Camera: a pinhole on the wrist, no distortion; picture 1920 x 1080 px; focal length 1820.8 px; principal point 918.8 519.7 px. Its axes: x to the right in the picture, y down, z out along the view. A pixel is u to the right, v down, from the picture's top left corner.
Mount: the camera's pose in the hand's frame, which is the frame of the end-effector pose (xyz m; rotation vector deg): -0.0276 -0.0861 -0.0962 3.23 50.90 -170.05
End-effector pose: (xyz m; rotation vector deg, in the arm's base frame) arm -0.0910 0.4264 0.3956 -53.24 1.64 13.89
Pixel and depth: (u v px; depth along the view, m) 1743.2 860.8 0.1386
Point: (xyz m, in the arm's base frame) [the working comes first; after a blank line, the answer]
In the camera's frame: 0.0628 0.0260 0.1386

-0.1399 0.3038 0.5556
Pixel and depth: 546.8 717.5 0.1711
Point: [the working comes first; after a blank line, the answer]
In the camera's frame: -0.0350 0.0186 0.1711

-0.0471 0.3460 0.5716
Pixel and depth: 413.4 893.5 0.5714
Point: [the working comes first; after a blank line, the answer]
In the camera's frame: -0.1586 0.1173 0.5714

0.1118 0.4257 0.9636
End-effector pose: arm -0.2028 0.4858 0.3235 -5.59 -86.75 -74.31
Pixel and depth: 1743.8 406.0 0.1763
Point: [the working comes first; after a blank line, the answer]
In the camera's frame: 0.0799 -0.0110 0.1763

-0.3050 0.5151 0.1361
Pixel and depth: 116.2 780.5 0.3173
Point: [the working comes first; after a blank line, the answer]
In the camera's frame: -0.1399 0.0454 0.3173

-0.5334 0.4216 0.2384
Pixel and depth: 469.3 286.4 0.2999
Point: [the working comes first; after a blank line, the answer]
In the camera's frame: -0.0740 -0.0384 0.2999

-0.4733 0.5112 0.2429
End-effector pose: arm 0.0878 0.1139 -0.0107 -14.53 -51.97 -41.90
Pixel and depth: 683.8 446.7 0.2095
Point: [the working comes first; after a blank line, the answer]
In the camera's frame: -0.0270 -0.0084 0.2095

-0.0973 0.0162 0.0174
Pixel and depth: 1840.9 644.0 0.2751
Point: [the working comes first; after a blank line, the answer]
In the camera's frame: 0.1393 0.0188 0.2751

-0.2264 0.0628 -0.1004
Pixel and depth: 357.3 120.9 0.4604
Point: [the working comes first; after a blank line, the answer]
In the camera's frame: -0.1420 -0.1008 0.4604

-0.2602 0.0559 0.2553
